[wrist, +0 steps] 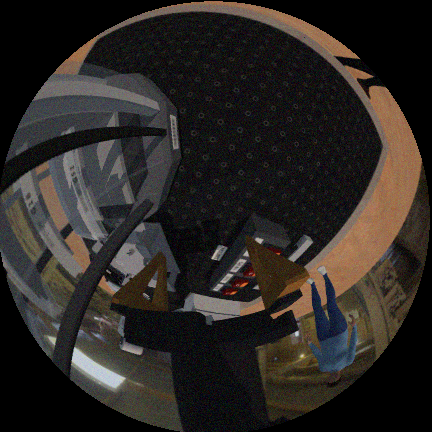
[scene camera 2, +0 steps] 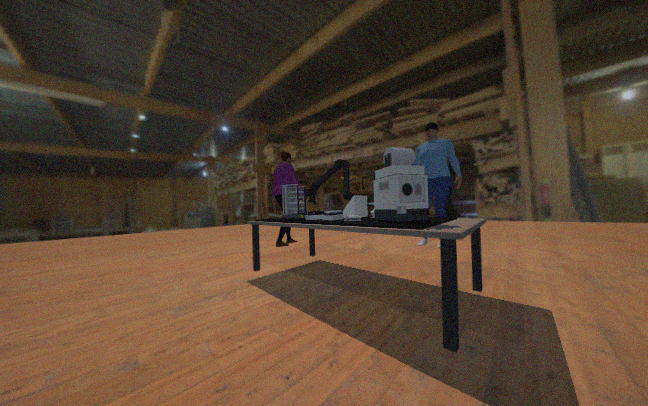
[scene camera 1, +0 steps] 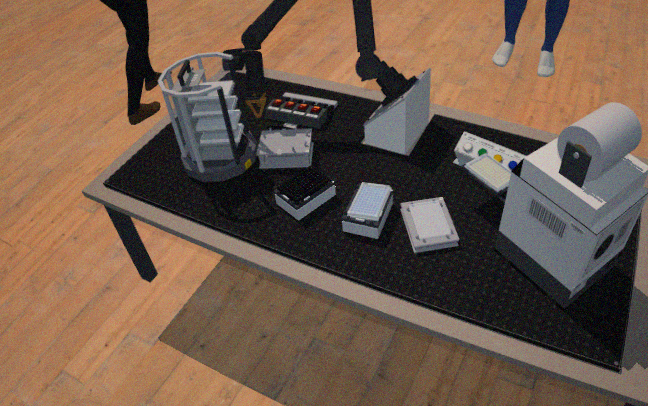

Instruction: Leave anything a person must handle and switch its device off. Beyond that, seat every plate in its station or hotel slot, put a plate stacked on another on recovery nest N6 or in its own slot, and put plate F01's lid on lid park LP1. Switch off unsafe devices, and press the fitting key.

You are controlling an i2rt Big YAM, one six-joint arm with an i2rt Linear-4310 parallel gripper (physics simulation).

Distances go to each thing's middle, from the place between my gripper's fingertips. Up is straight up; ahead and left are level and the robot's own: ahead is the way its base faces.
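The plate hotel (scene camera 1: 200, 119) has my gripper 190 mm short of it, 40 mm to the left of it and 100 mm below it; going by their middles, it is the nearest to my gripper of the things named here. The black plate (scene camera 1: 310, 180) sits 320 mm to the left of my hand, 230 mm ahead of it and 10 mm below it. As for the pale blue well plate (scene camera 1: 368, 204), I find it 220 mm ahead of my hand, 520 mm to the left of it and 10 mm below it. The flat pad (scene camera 1: 417, 243) is 680 mm to the left of my hand, 180 mm ahead of it and 50 mm below it. Going by their middles, the flat pad is the farthest from my gripper of the things named here.
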